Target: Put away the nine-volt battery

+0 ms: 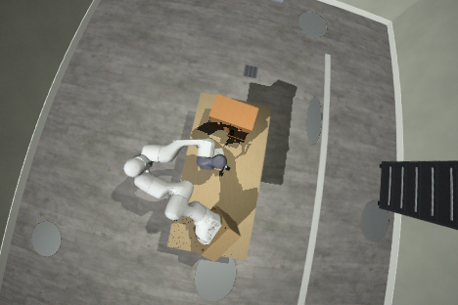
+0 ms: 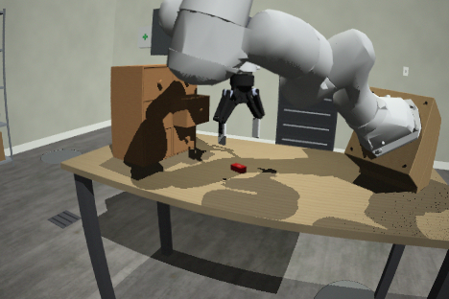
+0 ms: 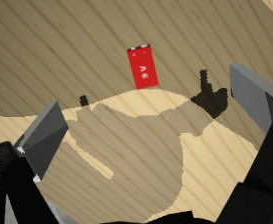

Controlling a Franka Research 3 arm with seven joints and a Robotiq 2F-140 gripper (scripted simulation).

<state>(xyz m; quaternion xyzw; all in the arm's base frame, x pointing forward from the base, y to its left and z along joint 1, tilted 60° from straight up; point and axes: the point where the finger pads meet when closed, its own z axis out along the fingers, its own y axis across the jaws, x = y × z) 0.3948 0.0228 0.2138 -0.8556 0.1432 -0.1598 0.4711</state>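
Right now the nine-volt battery is 10 mm ahead of my hand and 100 mm below it.
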